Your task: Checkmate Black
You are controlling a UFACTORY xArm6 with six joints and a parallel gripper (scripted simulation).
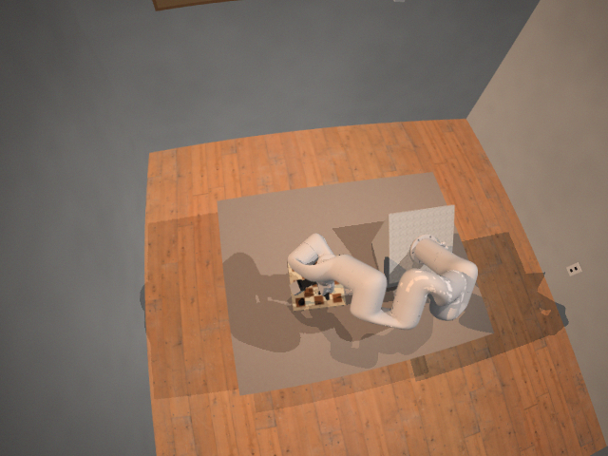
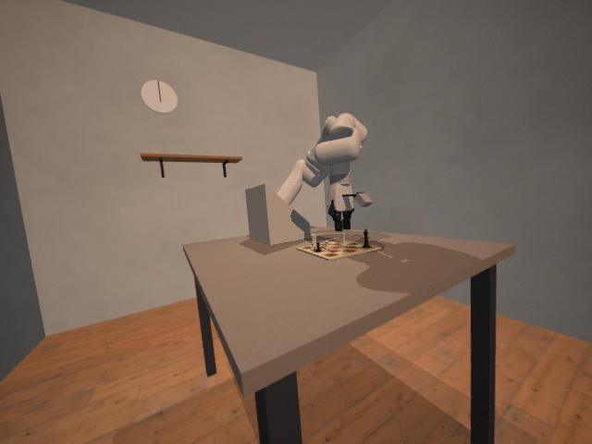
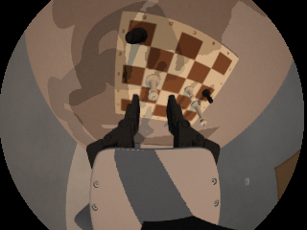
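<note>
My hand is 4 cm to the left of the chessboard and 8 cm above it. From my hand the other things lie so: black pawn (1 cm behind, 12 cm to the right, 6 cm below); then tall black piece (8 cm ahead, 3 cm to the left, 5 cm below).
</note>
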